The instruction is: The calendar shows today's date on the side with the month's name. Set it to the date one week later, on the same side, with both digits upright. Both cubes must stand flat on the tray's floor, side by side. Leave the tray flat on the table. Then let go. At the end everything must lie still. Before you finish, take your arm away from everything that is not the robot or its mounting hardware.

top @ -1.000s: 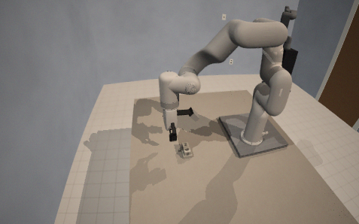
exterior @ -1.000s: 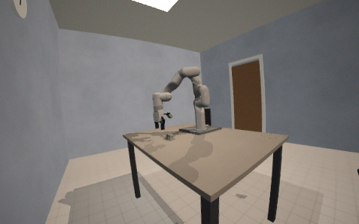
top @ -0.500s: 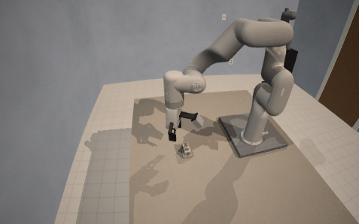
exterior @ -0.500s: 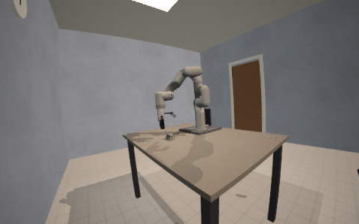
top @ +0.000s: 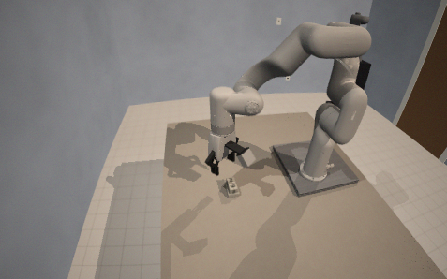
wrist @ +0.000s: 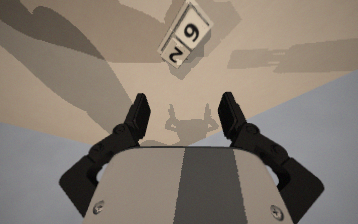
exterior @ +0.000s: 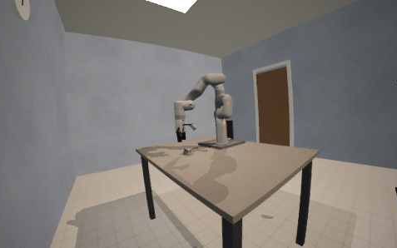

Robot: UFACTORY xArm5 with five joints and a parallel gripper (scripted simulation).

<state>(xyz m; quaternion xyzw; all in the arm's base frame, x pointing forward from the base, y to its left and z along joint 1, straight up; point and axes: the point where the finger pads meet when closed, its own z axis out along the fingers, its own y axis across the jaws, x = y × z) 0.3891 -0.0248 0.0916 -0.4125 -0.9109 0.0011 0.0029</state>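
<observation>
My gripper is now 100 mm above the calendar tray, 30 mm to the right of it and 30 mm past it.
</observation>
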